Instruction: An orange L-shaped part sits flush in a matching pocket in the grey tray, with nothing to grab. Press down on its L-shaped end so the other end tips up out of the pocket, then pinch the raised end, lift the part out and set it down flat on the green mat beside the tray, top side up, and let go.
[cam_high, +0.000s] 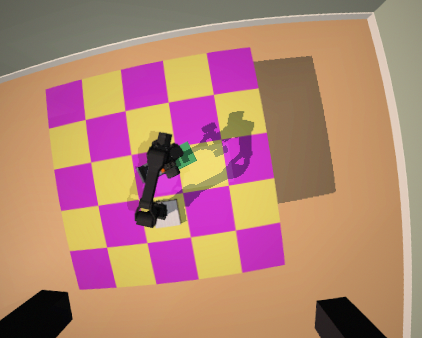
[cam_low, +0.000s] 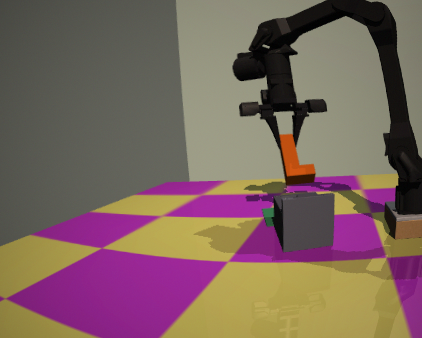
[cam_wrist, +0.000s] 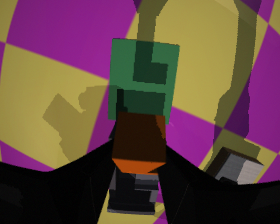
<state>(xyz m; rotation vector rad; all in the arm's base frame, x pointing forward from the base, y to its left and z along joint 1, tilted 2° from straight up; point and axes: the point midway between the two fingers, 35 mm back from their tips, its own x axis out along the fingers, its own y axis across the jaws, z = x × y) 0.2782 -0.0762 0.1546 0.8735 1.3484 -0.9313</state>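
Right now my gripper tip is 10 mm short of the green mat, 30 mm to the left of it and 170 mm above it. Round my gripper tip: grey tray: 50 mm behind, 110 mm to the left, 170 mm below; then orange L-shaped part: 30 mm behind, 20 mm to the left, 30 mm below.
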